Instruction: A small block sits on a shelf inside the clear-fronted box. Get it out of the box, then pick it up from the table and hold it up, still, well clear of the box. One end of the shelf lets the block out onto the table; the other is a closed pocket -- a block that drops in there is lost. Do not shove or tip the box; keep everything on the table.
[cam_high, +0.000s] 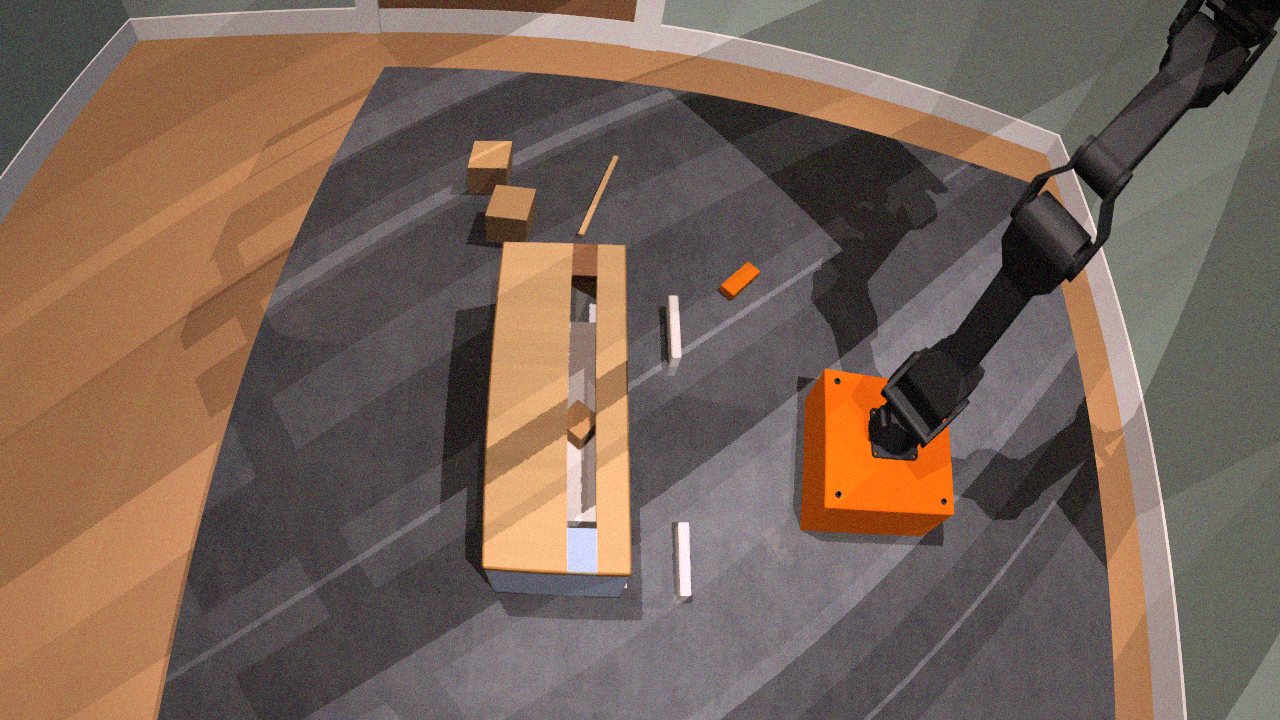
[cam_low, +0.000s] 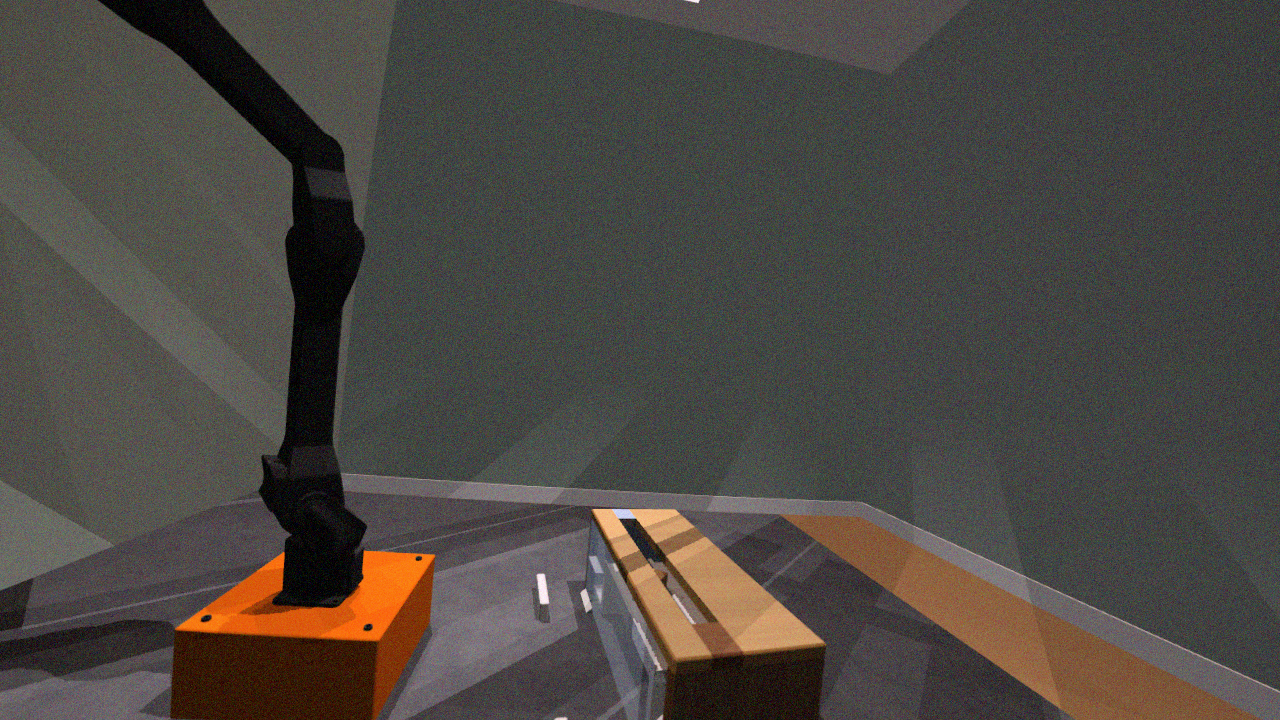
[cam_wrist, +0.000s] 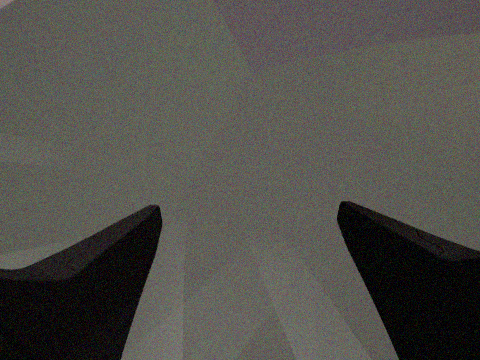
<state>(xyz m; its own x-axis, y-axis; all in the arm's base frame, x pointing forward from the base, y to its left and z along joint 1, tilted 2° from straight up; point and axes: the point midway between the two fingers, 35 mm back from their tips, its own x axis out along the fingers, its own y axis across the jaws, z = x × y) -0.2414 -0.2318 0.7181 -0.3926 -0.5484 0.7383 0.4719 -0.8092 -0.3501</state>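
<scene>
My gripper tip is 61 cm short of the long tan box, 29 cm to the right of it and 76 cm above it. Also, from my gripper tip: orange piece 43 cm ahead, 4 cm to the left, 81 cm below; then thin stick 64 cm ahead, 9 cm to the right, 82 cm below.
</scene>
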